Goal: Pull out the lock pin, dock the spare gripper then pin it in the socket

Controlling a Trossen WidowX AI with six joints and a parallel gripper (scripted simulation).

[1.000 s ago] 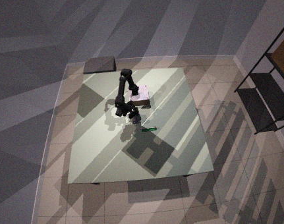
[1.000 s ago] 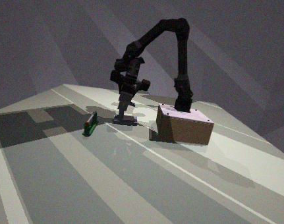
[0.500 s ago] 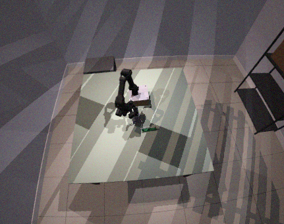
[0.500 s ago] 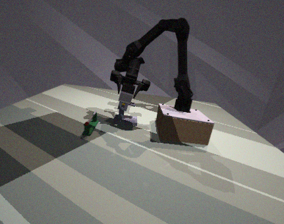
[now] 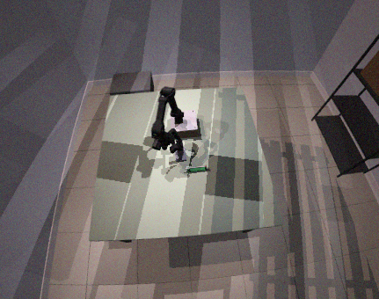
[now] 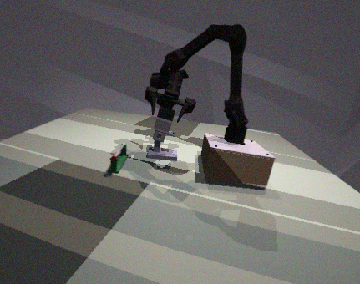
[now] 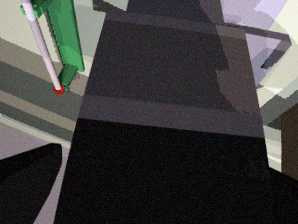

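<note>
Now: the spare gripper 2 cm to the right of my gripper tip, 2 cm below it and 1 cm ahead of it. The rest, counted from my gripper tip: socket (10 cm below, 1 cm to the right); then green cradle (14 cm ahead, 12 cm below, 9 cm to the left).
</note>
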